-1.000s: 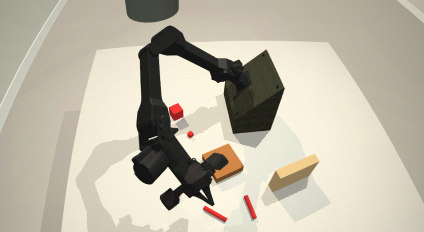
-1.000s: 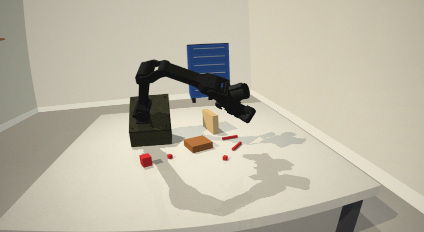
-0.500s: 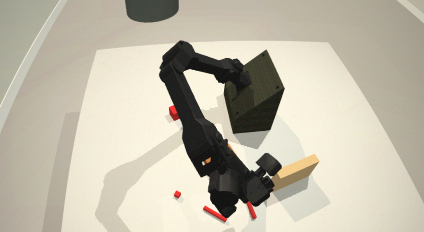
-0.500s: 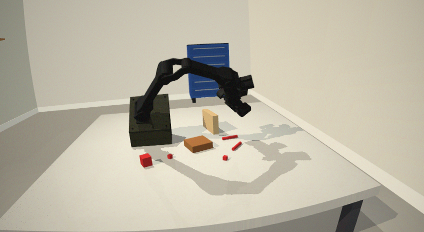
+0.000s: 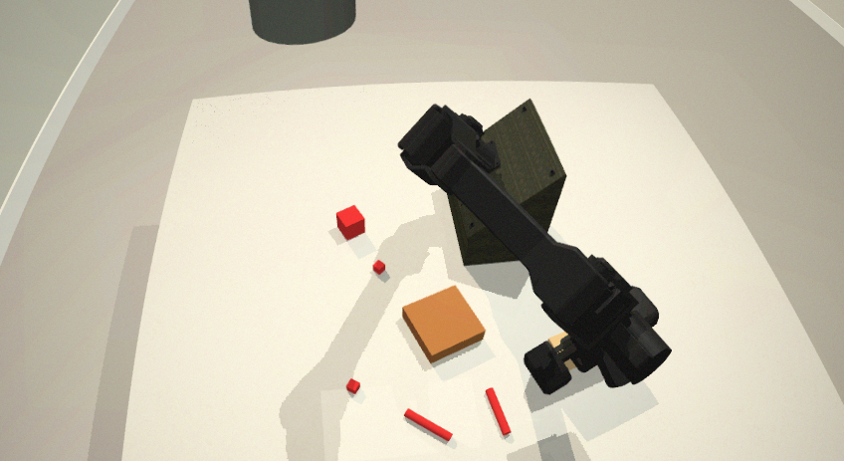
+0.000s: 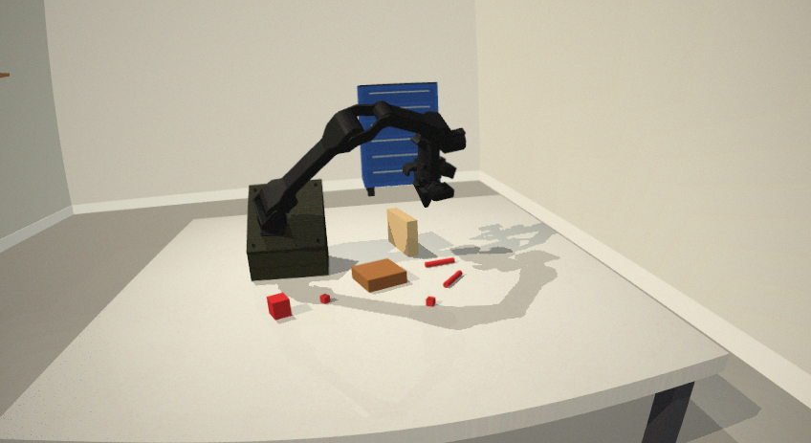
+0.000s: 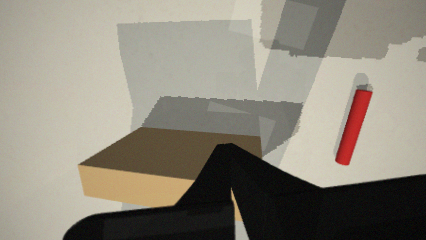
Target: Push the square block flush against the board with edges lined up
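The tan board lies 8 cm below my gripper tip, 7 cm behind it and 3 cm to the left of it. Round my gripper tip: red cube 38 cm behind, 34 cm to the right, 11 cm below; then orange square block 19 cm to the right, 15 cm behind, 11 cm below.
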